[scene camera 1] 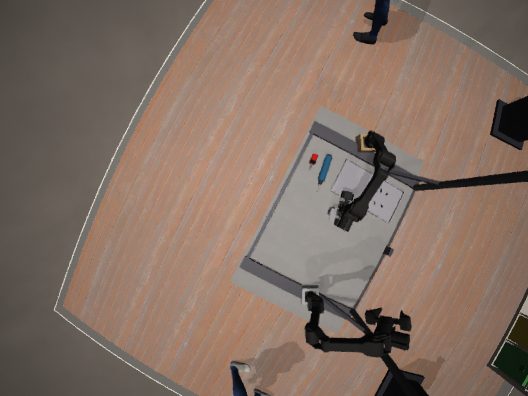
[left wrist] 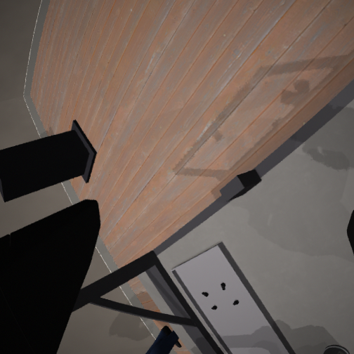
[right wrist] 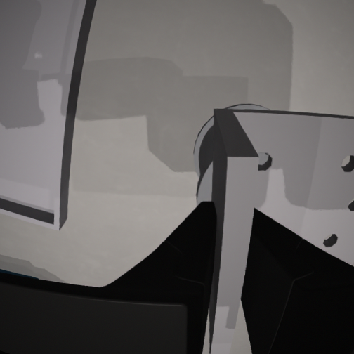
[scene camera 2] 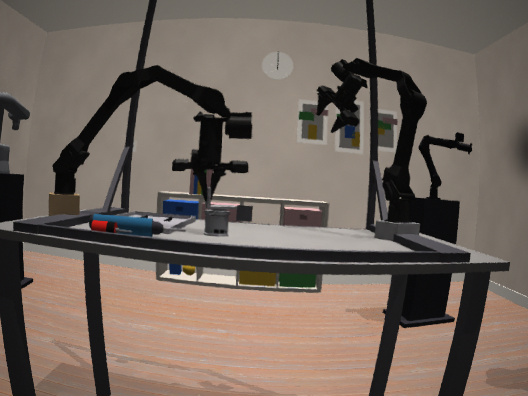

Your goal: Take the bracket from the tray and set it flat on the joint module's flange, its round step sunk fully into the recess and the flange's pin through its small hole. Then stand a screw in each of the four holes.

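Pixels of known places: left gripper, fingertip midpoint: (scene camera 1: 391, 309) (scene camera 2: 324, 123); right gripper, fingertip midpoint: (scene camera 1: 338, 209) (scene camera 2: 207, 201); left arm's base, link origin: (scene camera 1: 310, 296) (scene camera 2: 398, 222); right arm's base, link origin: (scene camera 1: 369, 141) (scene camera 2: 63, 193).
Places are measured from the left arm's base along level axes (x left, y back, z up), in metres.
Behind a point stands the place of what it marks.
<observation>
The grey joint module (scene camera 2: 216, 224) @(y -0.505, x -0.106, z -0.021 m) (right wrist: 201, 145) stands upright on the table. The light grey L-shaped bracket (scene camera 2: 209, 190) @(y -0.526, x -0.110, z 0.059 m) (right wrist: 300, 135) is over its top, plate roughly level and wall upright; its step, the recess and the pin are hidden, and I cannot tell if it is seated. My right gripper (scene camera 2: 209, 198) @(y -0.515, x -0.146, z 0.031 m) (right wrist: 221, 213) is shut on the bracket's wall. My left gripper (scene camera 1: 389, 318) @(y -0.058, x -0.331, z 0.294 m) (scene camera 2: 327, 120) @(y -0.058, x -0.331, z 0.294 m) is open and empty, raised high, beyond the table edge in scene camera 1. Dark screws (scene camera 1: 386, 194) @(y -0.600, x -0.469, z -0.035 m) (left wrist: 223, 286) stand in the tray (scene camera 1: 352, 172) @(y -0.733, x -0.258, z -0.046 m) (left wrist: 192, 272) (right wrist: 45, 180).
A blue screwdriver (scene camera 1: 325, 168) @(y -0.749, x -0.083, z -0.010 m) (scene camera 2: 135, 225) @(y -0.725, x -0.053, z -0.025 m) and a small red one (scene camera 1: 313, 158) @(y -0.809, x -0.015, z -0.016 m) (scene camera 2: 103, 226) @(y -0.812, x -0.004, z -0.026 m) lie near the table's edge, beside the tray. Dark rails (scene camera 1: 285, 281) @(y -0.082, x 0.146, z -0.029 m) border the table. A small black block (scene camera 1: 388, 250) @(y -0.266, x -0.470, z -0.006 m) (left wrist: 247, 181) sits on one long edge.
</observation>
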